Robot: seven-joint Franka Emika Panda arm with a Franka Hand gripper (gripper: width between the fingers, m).
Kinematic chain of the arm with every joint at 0, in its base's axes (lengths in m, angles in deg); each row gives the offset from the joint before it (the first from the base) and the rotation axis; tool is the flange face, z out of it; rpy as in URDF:
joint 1: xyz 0 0 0.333 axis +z
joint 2: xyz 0 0 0 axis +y
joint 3: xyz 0 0 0.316 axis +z
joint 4: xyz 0.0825 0 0 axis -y
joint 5: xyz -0.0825 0 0.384 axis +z
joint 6: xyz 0 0 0 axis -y
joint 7: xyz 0.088 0 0 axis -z
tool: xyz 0 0 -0.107 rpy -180 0 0
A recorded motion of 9 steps. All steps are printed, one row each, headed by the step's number.
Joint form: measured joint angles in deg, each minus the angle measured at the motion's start. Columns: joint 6, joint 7, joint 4, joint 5, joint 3, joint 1, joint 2.
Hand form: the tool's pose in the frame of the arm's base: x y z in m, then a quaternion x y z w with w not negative. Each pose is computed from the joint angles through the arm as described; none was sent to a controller.
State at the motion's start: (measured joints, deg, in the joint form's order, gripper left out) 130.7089 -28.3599 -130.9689 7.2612 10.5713 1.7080 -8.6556
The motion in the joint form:
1: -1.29 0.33 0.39 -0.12 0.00 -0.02 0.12
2: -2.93 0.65 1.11 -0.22 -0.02 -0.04 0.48
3: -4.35 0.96 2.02 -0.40 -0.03 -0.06 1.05
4: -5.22 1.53 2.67 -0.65 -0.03 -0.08 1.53
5: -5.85 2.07 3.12 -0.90 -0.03 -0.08 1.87
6: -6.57 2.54 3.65 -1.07 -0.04 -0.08 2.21
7: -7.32 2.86 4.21 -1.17 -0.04 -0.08 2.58
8: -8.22 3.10 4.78 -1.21 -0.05 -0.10 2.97
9: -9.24 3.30 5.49 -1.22 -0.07 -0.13 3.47
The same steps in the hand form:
1: 0.4928 0.1121 0.4279 -0.94826 -0.30890 -0.06794 0.02782
2: 0.4935 0.1123 0.4279 -0.94942 -0.30736 -0.05693 0.02999
3: 0.4956 0.1127 0.4279 -0.95024 -0.30623 -0.04759 0.03152
4: 0.4974 0.1130 0.4276 -0.95156 -0.30300 -0.04133 0.03178
5: 0.4986 0.1132 0.4272 -0.95272 -0.30001 -0.03657 0.03146
6: 0.5000 0.1134 0.4273 -0.95376 -0.29718 -0.03183 0.03170
7: 0.5015 0.1138 0.4274 -0.95446 -0.29536 -0.02693 0.03244
8: 0.5027 0.1140 0.4272 -0.95507 -0.29372 -0.02074 0.03379
9: 0.5045 0.1140 0.4269 -0.95560 -0.29216 -0.01385 0.03564

